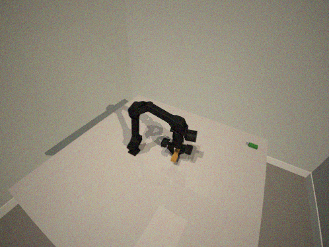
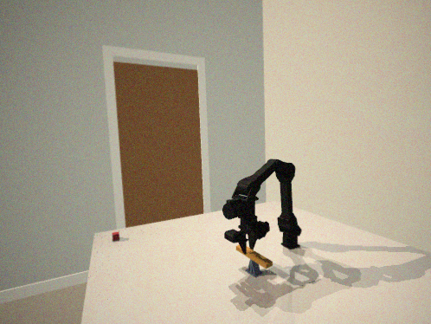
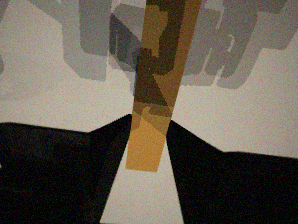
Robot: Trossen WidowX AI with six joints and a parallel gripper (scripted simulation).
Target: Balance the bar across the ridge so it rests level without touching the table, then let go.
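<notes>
The orange bar is 30 mm to the left of my gripper tip. Round my gripper tip: green block: 460 mm ahead, 430 mm to the left, 60 mm below; red cube: 570 mm to the right, 460 mm ahead, 50 mm below.
</notes>
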